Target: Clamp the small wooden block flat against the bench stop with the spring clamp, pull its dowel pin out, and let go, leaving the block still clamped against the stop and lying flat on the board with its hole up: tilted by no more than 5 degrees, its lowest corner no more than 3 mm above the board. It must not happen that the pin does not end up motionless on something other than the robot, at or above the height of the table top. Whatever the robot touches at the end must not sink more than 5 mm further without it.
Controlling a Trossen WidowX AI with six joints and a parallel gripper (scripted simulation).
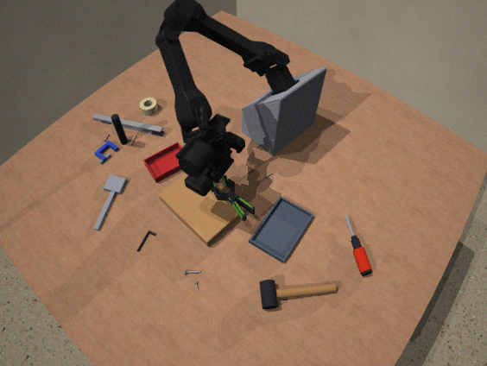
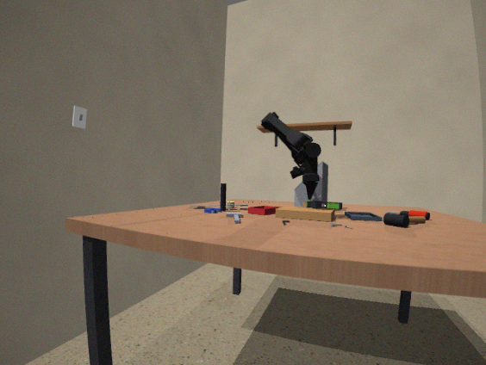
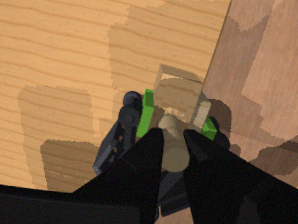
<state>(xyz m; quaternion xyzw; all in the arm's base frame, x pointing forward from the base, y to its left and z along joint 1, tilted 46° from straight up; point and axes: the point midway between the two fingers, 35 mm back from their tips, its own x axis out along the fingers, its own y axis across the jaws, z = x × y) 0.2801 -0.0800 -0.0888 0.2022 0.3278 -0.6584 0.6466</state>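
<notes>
Now: hand 4 cm above the dowel pin. Also, from my hand: small wooden block (6 cm below); wooden board (9 cm below, 6 cm ahead); bench stop (6 cm below, 1 cm behind).
</notes>
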